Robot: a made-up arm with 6 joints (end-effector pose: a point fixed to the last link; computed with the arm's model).
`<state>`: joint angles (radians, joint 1 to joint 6).
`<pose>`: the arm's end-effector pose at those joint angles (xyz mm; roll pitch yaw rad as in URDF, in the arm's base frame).
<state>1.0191 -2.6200 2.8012 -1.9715 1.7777 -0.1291</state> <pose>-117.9 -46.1 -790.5 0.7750 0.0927 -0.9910</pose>
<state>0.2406 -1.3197 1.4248 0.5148 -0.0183 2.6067</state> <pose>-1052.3 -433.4 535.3 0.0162 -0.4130 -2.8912</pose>
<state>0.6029 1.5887 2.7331 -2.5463 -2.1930 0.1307</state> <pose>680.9 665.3 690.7 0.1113 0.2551 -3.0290</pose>
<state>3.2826 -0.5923 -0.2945 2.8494 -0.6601 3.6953</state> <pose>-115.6 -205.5 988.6 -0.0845 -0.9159 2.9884</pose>
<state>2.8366 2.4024 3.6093 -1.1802 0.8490 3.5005</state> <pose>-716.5 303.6 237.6 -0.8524 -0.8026 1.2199</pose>
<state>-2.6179 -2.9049 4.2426 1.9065 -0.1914 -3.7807</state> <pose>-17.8 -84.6 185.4 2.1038 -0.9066 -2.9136</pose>
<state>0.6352 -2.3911 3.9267 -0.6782 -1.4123 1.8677</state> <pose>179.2 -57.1 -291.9 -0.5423 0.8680 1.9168</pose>
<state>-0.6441 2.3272 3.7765 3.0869 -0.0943 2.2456</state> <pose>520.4 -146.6 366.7 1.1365 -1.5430 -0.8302</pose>
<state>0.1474 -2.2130 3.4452 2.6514 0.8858 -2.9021</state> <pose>-38.5 168.7 -340.5 1.3325 1.1791 1.4168</pose>
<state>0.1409 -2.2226 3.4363 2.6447 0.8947 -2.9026</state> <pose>-32.9 168.9 -344.0 1.3567 1.1735 1.4317</pose>
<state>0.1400 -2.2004 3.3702 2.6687 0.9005 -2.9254</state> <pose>-66.2 166.4 -377.8 1.6205 1.2055 1.6717</pose>
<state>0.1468 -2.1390 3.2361 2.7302 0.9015 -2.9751</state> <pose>-159.9 157.5 -436.8 2.2331 1.1981 2.2504</pose>
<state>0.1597 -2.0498 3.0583 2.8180 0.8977 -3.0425</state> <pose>-314.4 137.1 -484.2 2.7991 1.0372 2.7906</pose>
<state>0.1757 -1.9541 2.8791 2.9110 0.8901 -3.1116</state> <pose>-492.6 105.8 -486.0 3.0721 0.7980 3.0601</pose>
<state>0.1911 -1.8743 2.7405 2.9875 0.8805 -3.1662</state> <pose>-638.5 73.2 -449.1 -3.0989 0.5938 -3.0938</pose>
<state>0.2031 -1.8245 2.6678 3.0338 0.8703 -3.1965</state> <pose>-719.7 50.2 -410.8 -3.0602 0.4815 -3.0314</pose>
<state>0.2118 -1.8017 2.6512 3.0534 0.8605 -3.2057</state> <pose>-747.0 38.6 -392.0 -3.0524 0.4516 -3.0041</pose>
